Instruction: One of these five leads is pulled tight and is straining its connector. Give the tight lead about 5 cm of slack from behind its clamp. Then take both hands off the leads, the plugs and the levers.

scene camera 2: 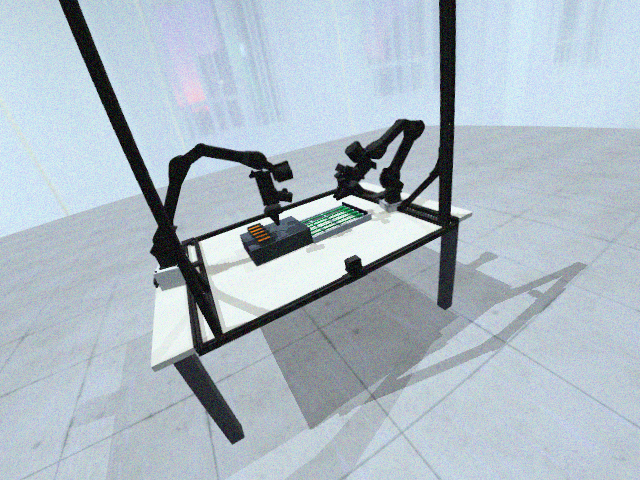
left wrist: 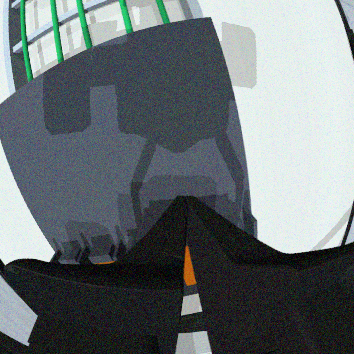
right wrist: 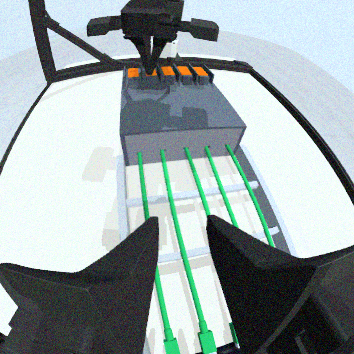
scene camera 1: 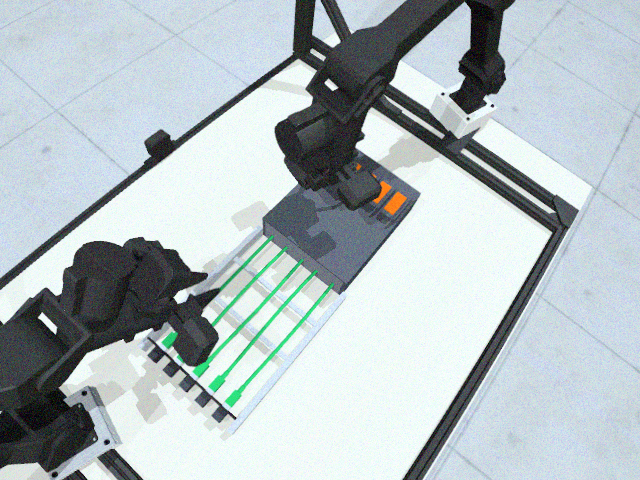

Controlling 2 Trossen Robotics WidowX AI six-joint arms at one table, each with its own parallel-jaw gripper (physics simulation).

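Pixels of known places: left gripper, fingertip midpoint: (scene camera 2: 278, 225) (left wrist: 183, 203) (right wrist: 149, 74) (scene camera 1: 324, 185); right gripper, fingertip midpoint: (scene camera 2: 334, 199) (right wrist: 182, 222) (scene camera 1: 212, 283); left arm's base, origin of the base link: (scene camera 2: 170, 263) (scene camera 1: 467, 100); right arm's base, origin of the base link: (scene camera 2: 393, 200) (scene camera 1: 70, 432).
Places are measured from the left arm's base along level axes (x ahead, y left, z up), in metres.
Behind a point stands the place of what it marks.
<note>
Several green leads (scene camera 1: 281, 345) @[x 0.625, y 0.217, z -0.050 m] (left wrist: 56, 35) @[x 0.551, y 0.151, z -0.050 m] (right wrist: 179, 240) @[x 0.652, y 0.109, z -0.050 m] run from a dark grey box (scene camera 1: 351, 242) @[x 0.431, y 0.140, z -0.011 m] (scene camera 2: 284, 245) @[x 0.425, y -0.017, z -0.038 m] (left wrist: 175, 110) @[x 0.468, y 0.039, z -0.010 m] (right wrist: 170, 105) @[x 0.459, y 0.076, z -0.010 m] to green plugs (scene camera 1: 233, 397) @[x 0.731, y 0.245, z -0.046 m] (right wrist: 206, 342) @[x 0.762, y 0.144, z -0.046 m]. I cannot tell which lead is tight. Orange levers (scene camera 1: 395, 203) (scene camera 2: 258, 233) (right wrist: 185, 71) line the box's far end in the right wrist view. My left gripper (scene camera 2: 277, 222) @[x 0.422, y 0.035, z 0.026 m] (left wrist: 183, 203) @[x 0.422, y 0.035, z 0.026 m] (right wrist: 149, 74) @[x 0.422, y 0.035, z 0.026 m] is shut, its tips low at the second lever from the left in that view; contact is unclear. My right gripper (scene camera 1: 212, 283) @[x 0.673, y 0.102, z 0.051 m] (right wrist: 182, 222) @[x 0.673, y 0.102, z 0.051 m] is partly open above the leads, the second from the left showing between its fingers.
A pale frame (scene camera 1: 289, 361) (right wrist: 121, 200) with crossbars lies under the leads. A black strip with dark blocks (scene camera 1: 220, 414) @[x 0.760, y 0.256, z -0.045 m] stands at the plug end. Black rails (scene camera 1: 496, 330) @[x 0.283, y 0.412, z -0.069 m] edge the white table, and a small black block (scene camera 1: 158, 144) @[x 0.622, y -0.238, z -0.027 m] (scene camera 2: 353, 264) @[x 0.616, y -0.265, z -0.035 m] sits on one rail.
</note>
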